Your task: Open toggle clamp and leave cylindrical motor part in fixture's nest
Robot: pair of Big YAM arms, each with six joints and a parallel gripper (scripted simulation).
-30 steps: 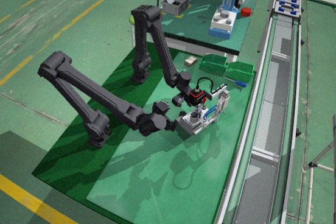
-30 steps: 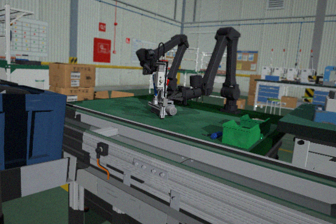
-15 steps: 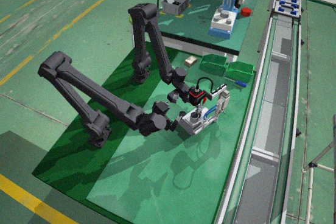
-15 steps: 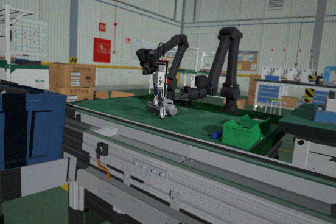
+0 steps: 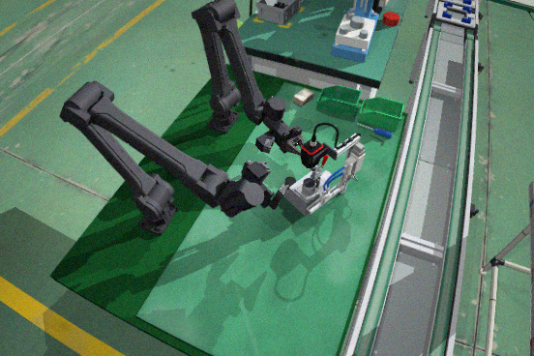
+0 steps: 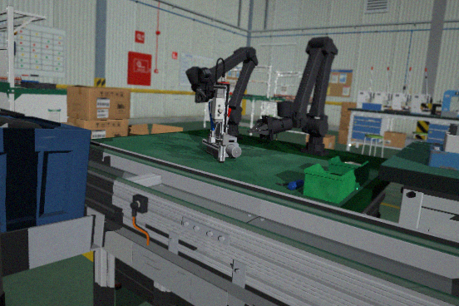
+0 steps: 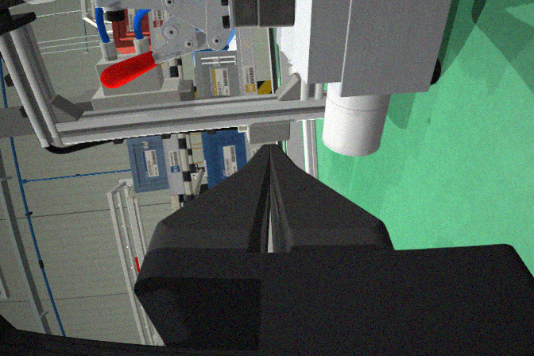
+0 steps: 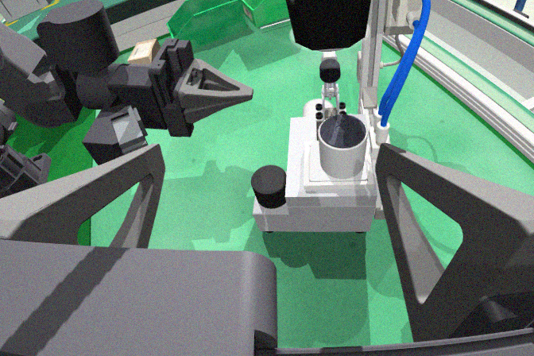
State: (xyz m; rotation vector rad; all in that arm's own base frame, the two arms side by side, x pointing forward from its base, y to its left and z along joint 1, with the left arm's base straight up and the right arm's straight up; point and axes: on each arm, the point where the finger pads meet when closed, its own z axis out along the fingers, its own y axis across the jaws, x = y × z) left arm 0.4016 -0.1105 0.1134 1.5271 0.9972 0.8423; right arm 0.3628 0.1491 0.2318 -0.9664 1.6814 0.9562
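Right now the red handle is 7 cm ahead of my left hand, 6 cm to the right of it and 6 cm above it.
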